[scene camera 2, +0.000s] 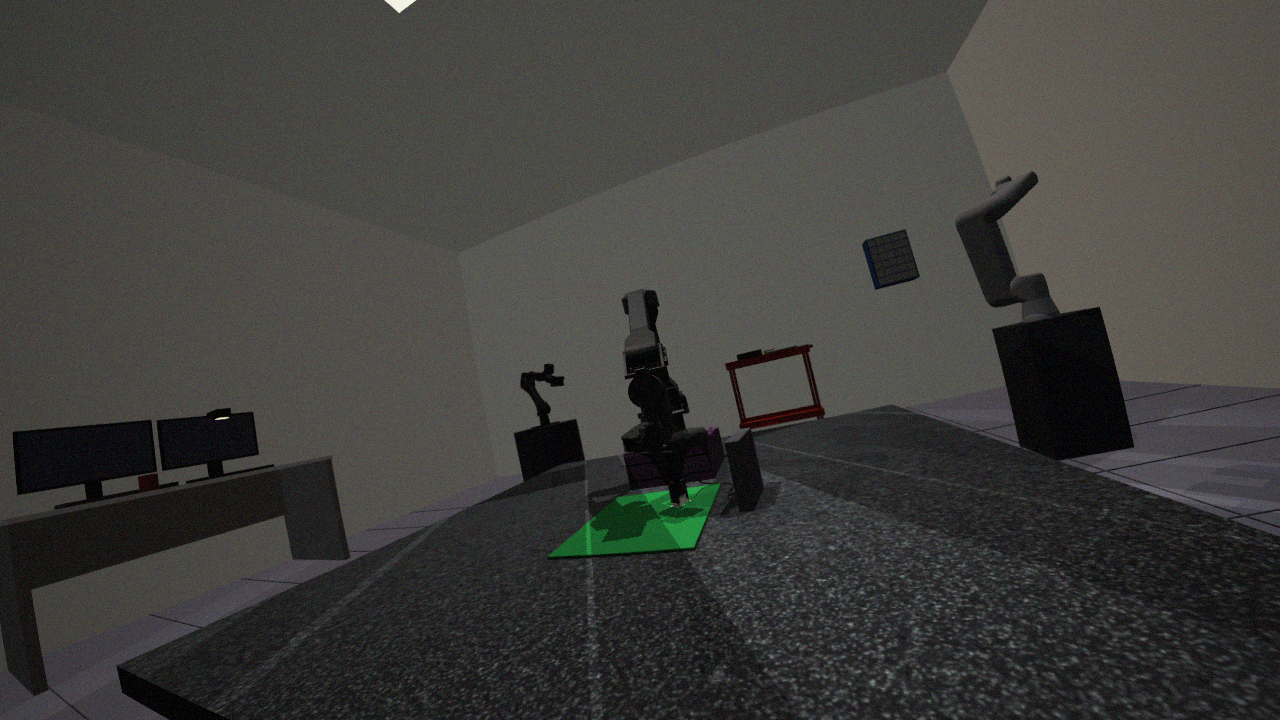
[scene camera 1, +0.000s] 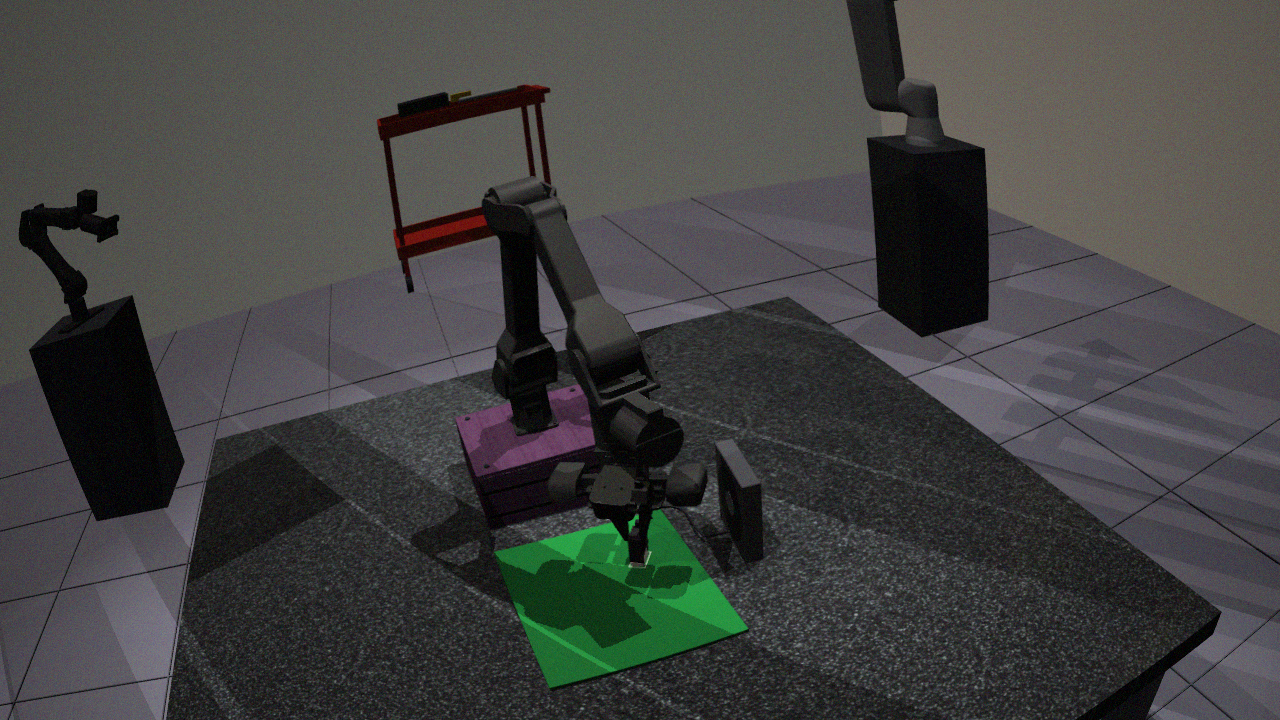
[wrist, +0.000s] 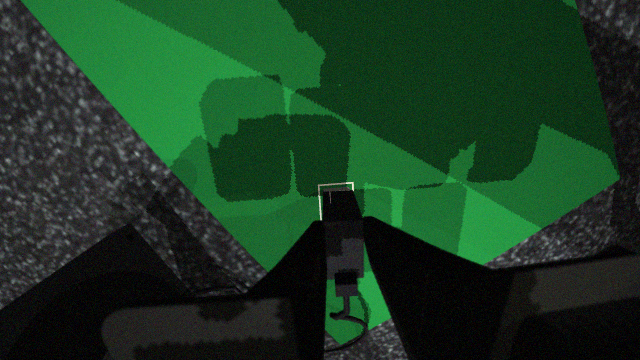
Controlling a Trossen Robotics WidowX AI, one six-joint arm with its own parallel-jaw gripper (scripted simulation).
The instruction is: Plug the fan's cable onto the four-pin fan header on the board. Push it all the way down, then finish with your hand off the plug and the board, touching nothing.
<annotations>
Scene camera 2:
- my gripper: 672, 484
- green board: 640, 524
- black fan: 740, 448
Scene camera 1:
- my gripper: 635, 539
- green board: 587, 614
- black fan: 740, 504
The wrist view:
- my gripper: 342, 227
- dark fan plug: 343, 223
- green board: 471, 132
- black fan: 68, 307
</annotations>
